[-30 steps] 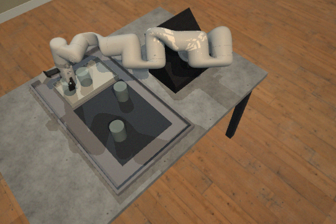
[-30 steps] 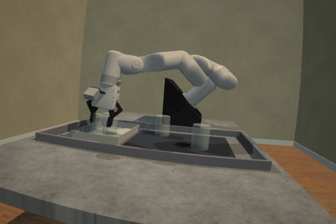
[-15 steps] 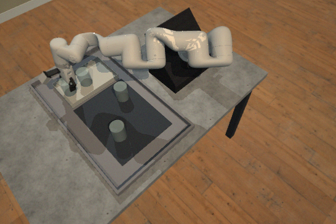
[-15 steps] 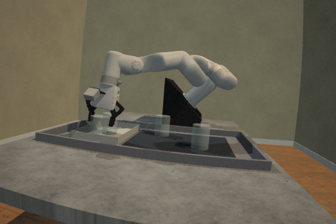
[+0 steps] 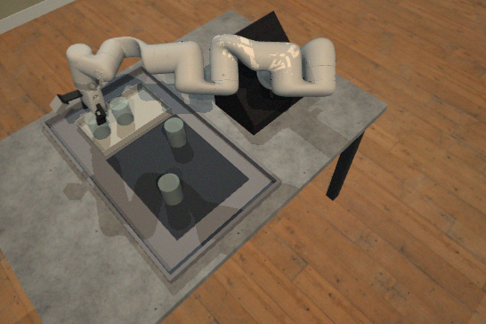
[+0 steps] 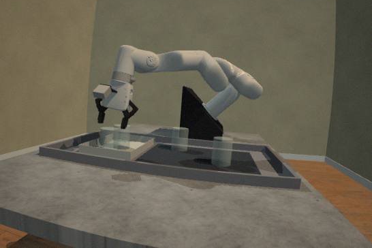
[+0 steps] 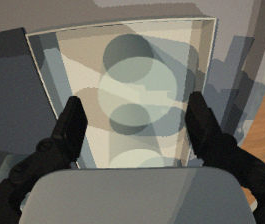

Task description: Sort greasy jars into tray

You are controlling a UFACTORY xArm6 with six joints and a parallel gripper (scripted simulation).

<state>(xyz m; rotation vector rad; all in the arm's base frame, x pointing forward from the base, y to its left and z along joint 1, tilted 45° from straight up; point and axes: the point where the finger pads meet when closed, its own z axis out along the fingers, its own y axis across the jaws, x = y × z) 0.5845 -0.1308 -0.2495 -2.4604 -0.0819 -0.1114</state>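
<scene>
Now: hand 120 mm past the dark mat, 310 mm to the right of it and 110 mm above it. From my hand the other things lie so: cream tray: 90 mm behind, 10 mm to the right, 100 mm below.
</scene>
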